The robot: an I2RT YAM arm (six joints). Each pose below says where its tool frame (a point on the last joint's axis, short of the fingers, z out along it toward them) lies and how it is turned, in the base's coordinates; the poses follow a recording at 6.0 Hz.
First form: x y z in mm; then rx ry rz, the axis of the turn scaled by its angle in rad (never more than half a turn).
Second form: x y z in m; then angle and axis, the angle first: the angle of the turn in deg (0 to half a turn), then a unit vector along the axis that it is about. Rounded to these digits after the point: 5 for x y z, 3 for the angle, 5 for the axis.
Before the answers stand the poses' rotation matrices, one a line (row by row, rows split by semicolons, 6 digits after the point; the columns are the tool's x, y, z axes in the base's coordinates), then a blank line. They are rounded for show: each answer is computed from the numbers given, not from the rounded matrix.
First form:
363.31 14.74 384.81 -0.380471 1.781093 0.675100
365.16 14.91 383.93 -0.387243 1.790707 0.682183
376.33 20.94 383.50 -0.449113 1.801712 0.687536
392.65 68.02 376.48 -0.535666 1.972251 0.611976
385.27 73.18 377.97 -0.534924 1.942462 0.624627
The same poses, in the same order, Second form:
-0.310784 -0.568676 0.761591; 0.079015 0.783038 0.616935; -0.947190 0.251911 -0.198422
-0.320865 -0.572947 0.754174; 0.074070 0.778658 0.623061; -0.944224 0.255780 -0.207406
-0.326000 -0.607077 0.724694; 0.030040 0.759533 0.649775; -0.944892 0.233597 -0.229371
-0.436684 -0.598587 0.671565; -0.113283 0.777150 0.619036; -0.892454 0.194246 -0.407179
-0.415621 -0.607507 0.676900; -0.099106 0.770042 0.630249; -0.904122 0.194859 -0.380253

0.36331 0.01474 0.38481 111.290 -0.19588 0.91697 0.34756
0.36516 0.01491 0.38393 112.012 -0.19808 0.91597 0.34895
0.37633 0.02094 0.38350 113.448 -0.22682 0.90994 0.34723
0.39265 0.06802 0.37648 122.233 -0.25109 0.92448 0.28686
0.38527 0.07318 0.37797 120.858 -0.25359 0.92087 0.29612

